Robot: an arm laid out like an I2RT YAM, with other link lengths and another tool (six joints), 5 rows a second.
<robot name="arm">
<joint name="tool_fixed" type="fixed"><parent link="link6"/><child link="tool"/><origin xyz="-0.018 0.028 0.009" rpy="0 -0.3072 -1.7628"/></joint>
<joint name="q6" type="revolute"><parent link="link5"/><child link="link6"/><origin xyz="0.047 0 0.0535" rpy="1.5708 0 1.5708"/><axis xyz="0 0 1"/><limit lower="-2.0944" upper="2.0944"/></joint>
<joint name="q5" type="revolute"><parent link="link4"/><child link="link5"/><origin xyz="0.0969 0.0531 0.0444" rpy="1.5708 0 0"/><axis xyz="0 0 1"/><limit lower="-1.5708" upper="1.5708"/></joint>
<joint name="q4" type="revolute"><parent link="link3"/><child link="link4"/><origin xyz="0.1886 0.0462 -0.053"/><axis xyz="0 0 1"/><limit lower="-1.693" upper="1.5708"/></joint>
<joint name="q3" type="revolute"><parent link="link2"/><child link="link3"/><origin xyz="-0.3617 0 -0.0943" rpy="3.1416 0 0"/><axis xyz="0 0 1"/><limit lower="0" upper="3.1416"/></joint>
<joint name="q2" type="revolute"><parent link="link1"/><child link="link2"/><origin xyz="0.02 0.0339 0.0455" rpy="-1.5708 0 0"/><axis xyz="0 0 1"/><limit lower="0" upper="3.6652"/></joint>
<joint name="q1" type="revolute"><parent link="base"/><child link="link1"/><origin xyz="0 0 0.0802"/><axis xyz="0 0 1"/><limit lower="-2.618" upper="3.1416"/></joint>
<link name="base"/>
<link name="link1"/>
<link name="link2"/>
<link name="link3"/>
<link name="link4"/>
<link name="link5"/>
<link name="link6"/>
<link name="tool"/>
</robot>
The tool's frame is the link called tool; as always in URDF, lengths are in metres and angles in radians.
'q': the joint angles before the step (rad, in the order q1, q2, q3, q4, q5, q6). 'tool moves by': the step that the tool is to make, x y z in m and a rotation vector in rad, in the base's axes. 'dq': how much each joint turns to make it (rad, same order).
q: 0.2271, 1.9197, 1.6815, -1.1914, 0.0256, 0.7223
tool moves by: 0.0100, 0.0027, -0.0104, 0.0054, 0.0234, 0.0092
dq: -0.0006, 0.0416, 0.0155, 0.0047, -0.0117, -0.0083
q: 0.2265, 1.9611, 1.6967, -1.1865, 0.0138, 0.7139
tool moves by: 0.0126, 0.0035, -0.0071, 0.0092, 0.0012, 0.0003
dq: 0.0001, 0.0391, 0.0301, 0.0099, -0.0092, 0.0010
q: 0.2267, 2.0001, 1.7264, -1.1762, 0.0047, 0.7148
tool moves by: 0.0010, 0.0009, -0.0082, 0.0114, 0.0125, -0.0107
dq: -0.0004, 0.0083, -0.0295, 0.0281, -0.0126, 0.0118
